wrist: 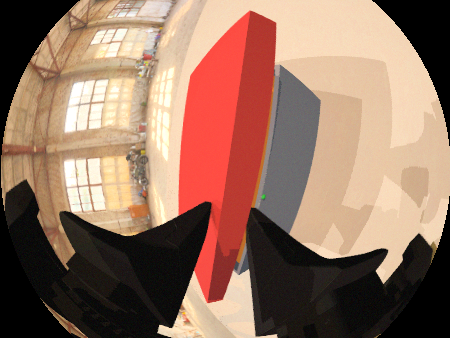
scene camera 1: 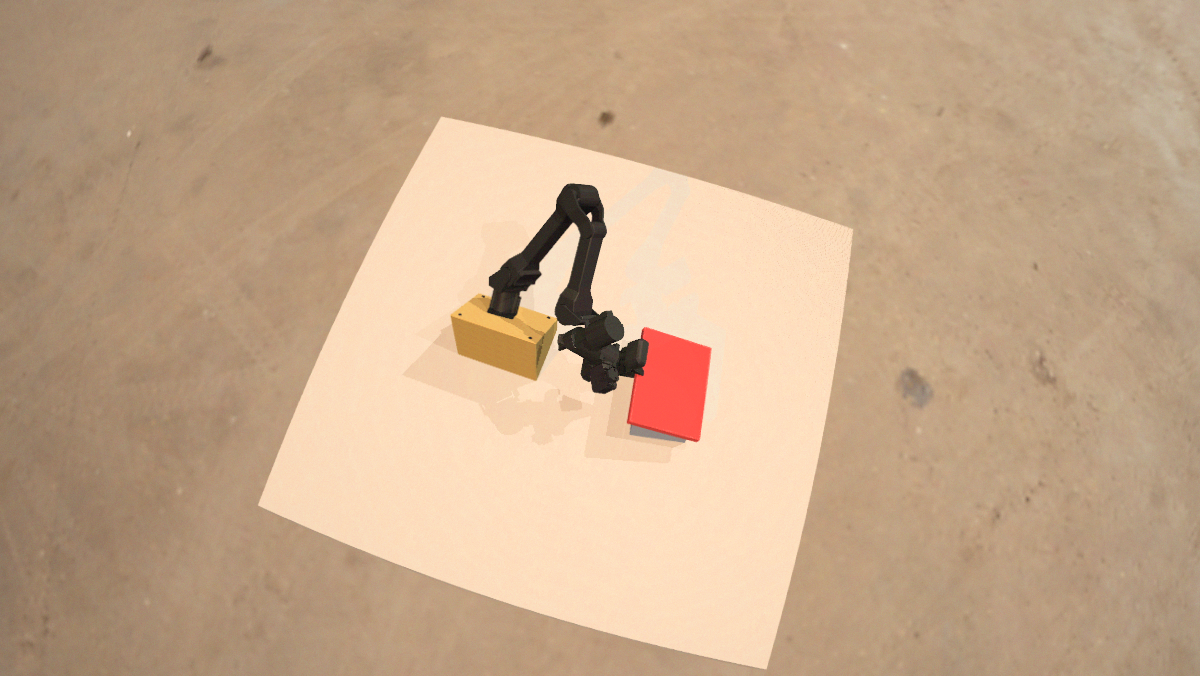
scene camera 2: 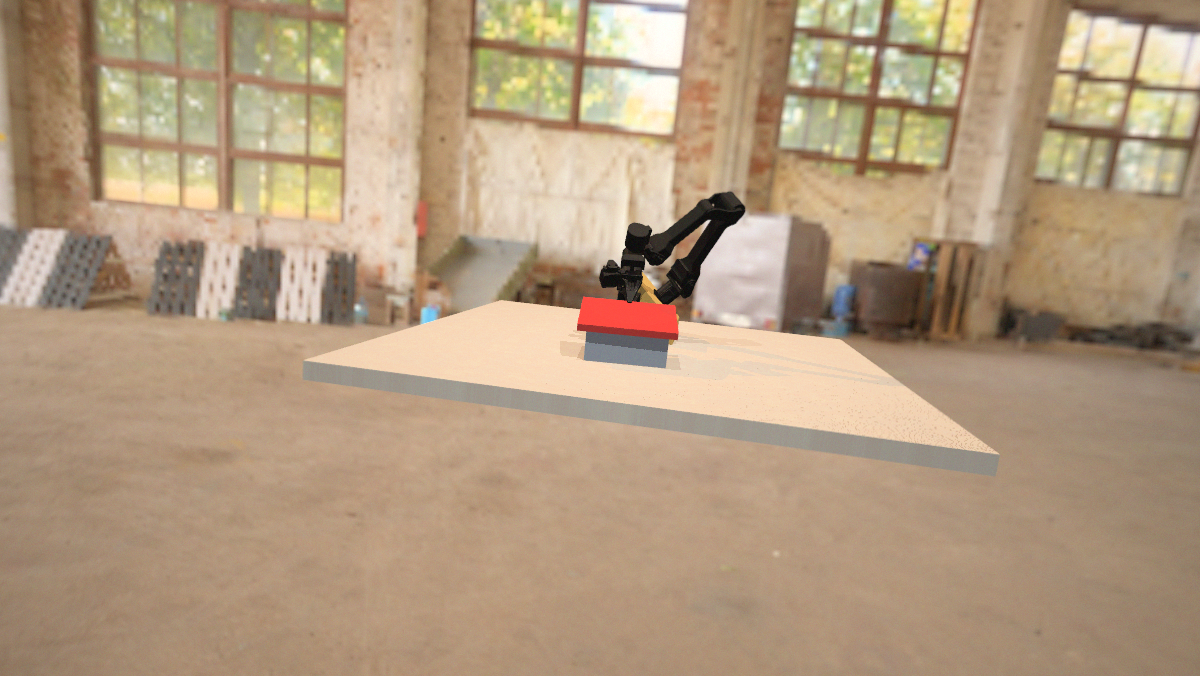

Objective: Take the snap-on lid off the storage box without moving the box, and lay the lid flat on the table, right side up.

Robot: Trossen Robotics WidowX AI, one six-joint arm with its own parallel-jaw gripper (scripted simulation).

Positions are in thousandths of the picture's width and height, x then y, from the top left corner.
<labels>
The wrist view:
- my gripper: 510,626
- red lid: 503,348
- grey storage box: 654,342
</labels>
